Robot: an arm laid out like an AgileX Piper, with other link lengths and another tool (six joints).
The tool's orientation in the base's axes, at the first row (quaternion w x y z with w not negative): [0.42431, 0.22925, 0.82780, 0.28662]
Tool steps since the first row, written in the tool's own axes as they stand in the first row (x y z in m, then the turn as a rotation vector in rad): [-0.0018, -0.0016, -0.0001, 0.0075, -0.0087, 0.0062]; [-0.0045, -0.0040, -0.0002, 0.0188, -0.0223, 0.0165]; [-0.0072, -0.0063, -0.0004, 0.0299, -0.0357, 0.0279]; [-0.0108, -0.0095, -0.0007, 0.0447, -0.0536, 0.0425]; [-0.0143, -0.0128, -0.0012, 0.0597, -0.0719, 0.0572]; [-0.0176, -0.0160, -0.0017, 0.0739, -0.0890, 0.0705]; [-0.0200, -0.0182, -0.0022, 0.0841, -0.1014, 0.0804]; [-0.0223, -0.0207, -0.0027, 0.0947, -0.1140, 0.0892]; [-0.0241, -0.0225, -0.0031, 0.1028, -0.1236, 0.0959]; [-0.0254, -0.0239, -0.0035, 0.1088, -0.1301, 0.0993]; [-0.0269, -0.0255, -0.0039, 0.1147, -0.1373, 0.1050]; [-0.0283, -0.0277, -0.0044, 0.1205, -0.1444, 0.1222]
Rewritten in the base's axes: [0.0007, -0.0023, 0.0000, 0.0000, 0.0001, -0.0131]; [0.0017, -0.0058, 0.0000, 0.0007, 0.0000, -0.0335]; [0.0027, -0.0092, 0.0001, 0.0024, 0.0004, -0.0542]; [0.0039, -0.0139, 0.0001, 0.0042, 0.0006, -0.0816]; [0.0049, -0.0186, 0.0002, 0.0060, 0.0007, -0.1094]; [0.0058, -0.0231, 0.0002, 0.0071, 0.0007, -0.1353]; [0.0064, -0.0264, 0.0003, 0.0082, 0.0008, -0.1541]; [0.0069, -0.0298, 0.0002, 0.0082, 0.0007, -0.1728]; [0.0072, -0.0323, 0.0002, 0.0081, 0.0006, -0.1870]; [0.0074, -0.0343, 0.0002, 0.0069, 0.0005, -0.1964]; [0.0077, -0.0365, 0.0002, 0.0075, 0.0005, -0.2073]; [0.0077, -0.0391, -0.0003, 0.0178, 0.0038, -0.2235]
